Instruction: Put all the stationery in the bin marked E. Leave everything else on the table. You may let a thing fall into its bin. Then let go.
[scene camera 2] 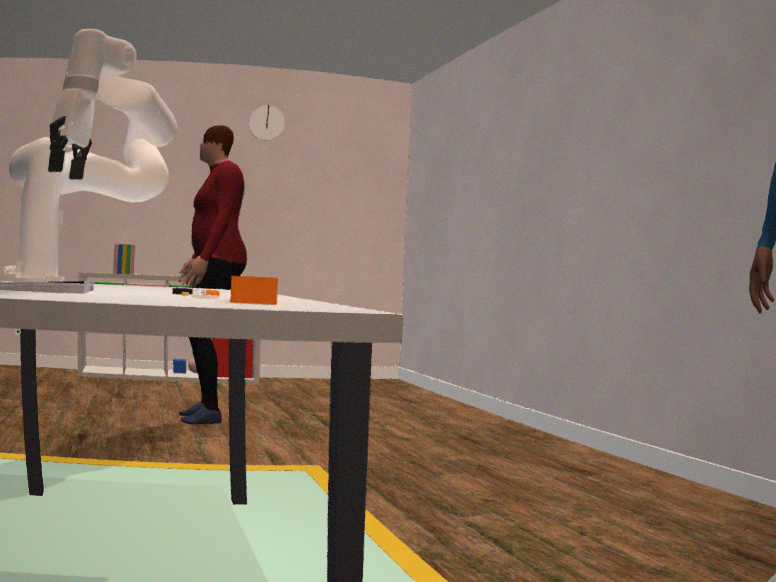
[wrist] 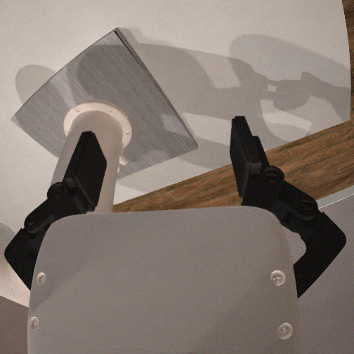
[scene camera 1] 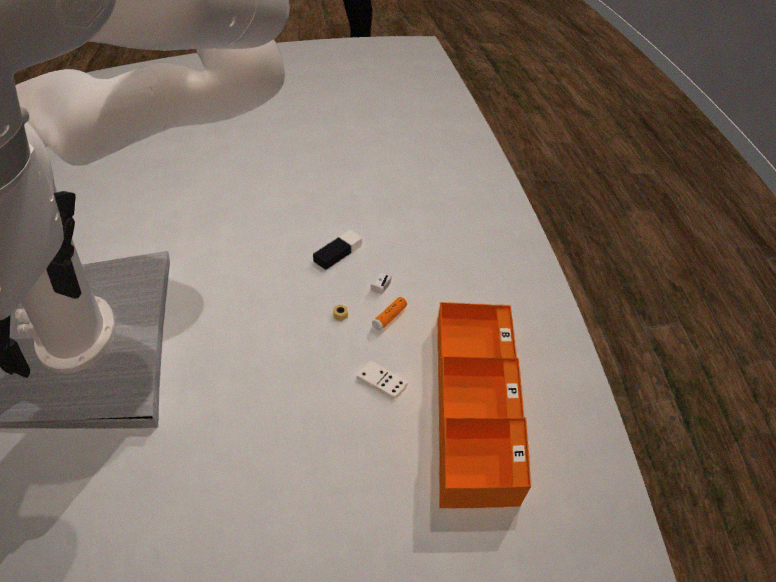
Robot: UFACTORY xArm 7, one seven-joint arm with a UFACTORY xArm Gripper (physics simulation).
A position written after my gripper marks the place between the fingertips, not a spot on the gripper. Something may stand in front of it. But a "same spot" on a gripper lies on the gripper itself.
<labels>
my gripper: scene camera 2; wrist 163, 139; scene camera 1
same spot on my gripper: (scene camera 1: 61, 272) = (scene camera 2: 79, 163)
</labels>
